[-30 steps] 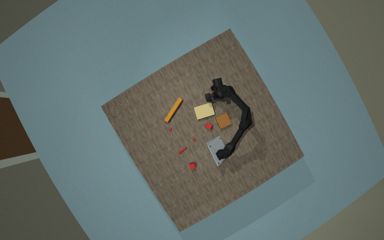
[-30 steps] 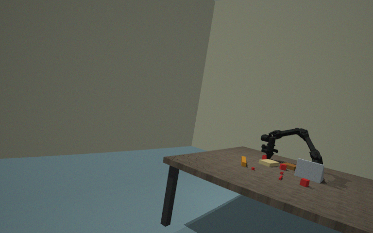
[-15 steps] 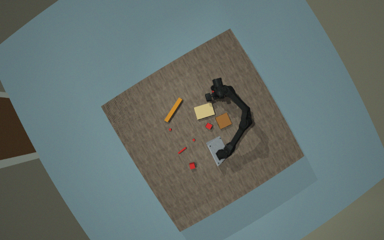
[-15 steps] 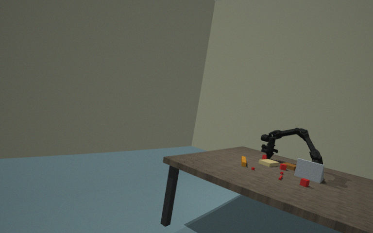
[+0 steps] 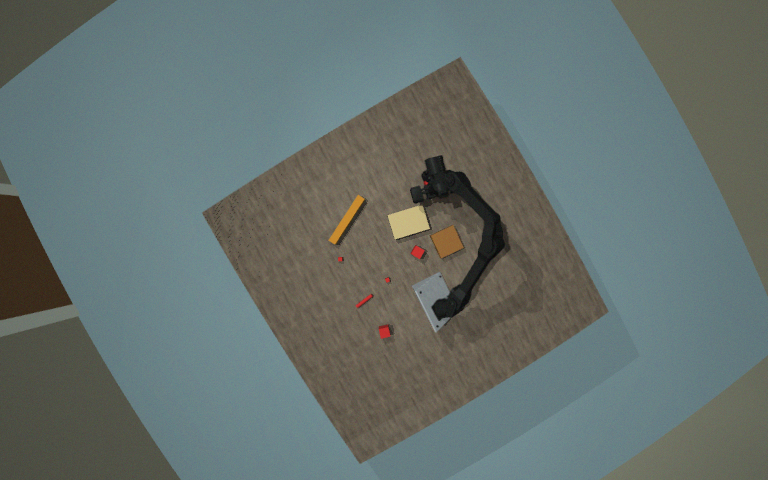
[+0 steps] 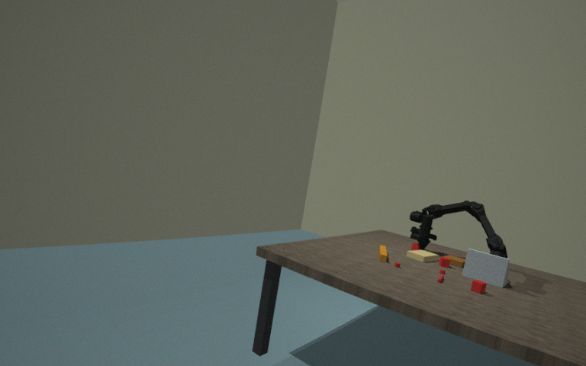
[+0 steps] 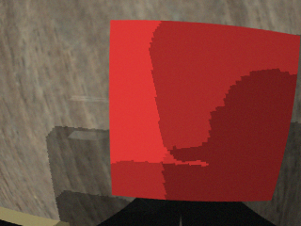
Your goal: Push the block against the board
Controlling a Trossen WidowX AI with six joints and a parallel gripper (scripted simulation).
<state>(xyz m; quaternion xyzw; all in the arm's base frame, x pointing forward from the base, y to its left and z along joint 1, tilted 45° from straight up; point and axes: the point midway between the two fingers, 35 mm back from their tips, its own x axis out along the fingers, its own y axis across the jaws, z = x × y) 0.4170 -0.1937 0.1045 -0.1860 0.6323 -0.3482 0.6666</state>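
Now: gripper tip 21 cm past the brown square block, 4 cm to the right of it and 1 cm below it. Also, from my gripper tip: red stick 26 cm behind, 46 cm to the left; board 6 cm behind, 14 cm to the left, 1 cm above; long orange bar 7 cm ahead, 36 cm to the left, 1 cm above.
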